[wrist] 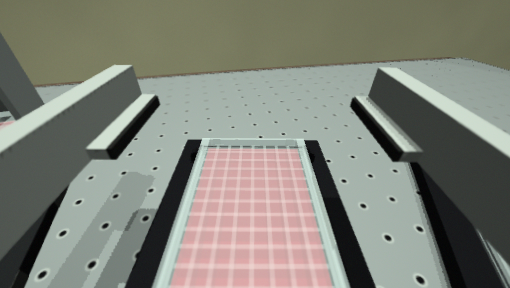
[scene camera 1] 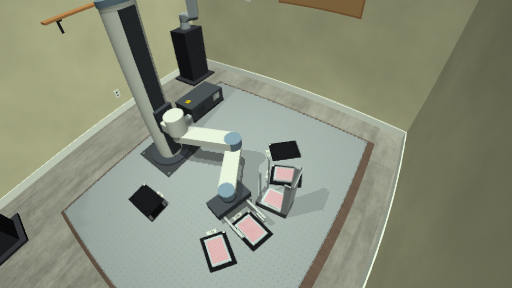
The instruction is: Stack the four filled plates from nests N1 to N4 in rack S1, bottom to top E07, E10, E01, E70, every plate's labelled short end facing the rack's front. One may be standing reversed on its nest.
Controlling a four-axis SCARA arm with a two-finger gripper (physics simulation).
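Frame: origin at the arm's base, x ahead, y left, z up, level; metres.
Seen in the pictures: gripper, fingertip midpoint: (wrist: 255,85) (scene camera 1: 254,228); arm's base, origin of the base link: (scene camera 1: 171,150).
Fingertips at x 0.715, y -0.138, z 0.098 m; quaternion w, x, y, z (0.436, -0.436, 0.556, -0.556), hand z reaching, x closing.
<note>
Offsets run from my fingertips to a thing's top centre. "pt": to the spot under its first point. Level surfaces: height alone.
My gripper (scene camera 1: 253,227) (wrist: 255,85) is open, its fingers apart on either side of a pink-filled plate {0.024 m back, 0.007 m left, 0.059 m down} (scene camera 1: 251,230) (wrist: 255,220) and clear of its long edges in the wrist view. That plate lies flat on a black nest {0.024 m back, 0.007 m left, 0.063 m down} (scene camera 1: 263,240) (wrist: 175,200); its near end is cut off in the wrist view. Another filled plate {0.086 m back, 0.158 m right, 0.059 m down} (scene camera 1: 218,251) lies on the nest to its left. Rack S1 {0.005 m back, 0.183 m left, 0.207 m up} (scene camera 1: 290,198) (wrist: 15,75) holds a filled plate {0.001 m ahead, 0.184 m left, 0.029 m down} (scene camera 1: 274,198) at its bottom. A further filled plate {0.041 m back, 0.353 m left, 0.059 m down} (scene camera 1: 284,173) sits on a nest behind the rack. Plate labels are not readable.
A bare black nest {0.134 m back, 0.501 m left, 0.063 m down} (scene camera 1: 285,150) lies beyond the rack. A black block-like unit {0.522 m back, 0.194 m right, 0.015 m down} (scene camera 1: 148,201) stands at the left of the perforated table {0.085 m down} (scene camera 1: 175,225). A dark box {pt 0.760 m back, 0.485 m left, 0.029 m up} (scene camera 1: 200,101) stands near the arm's column (scene camera 1: 132,70). The rack's upright walls stand close to the gripper.
</note>
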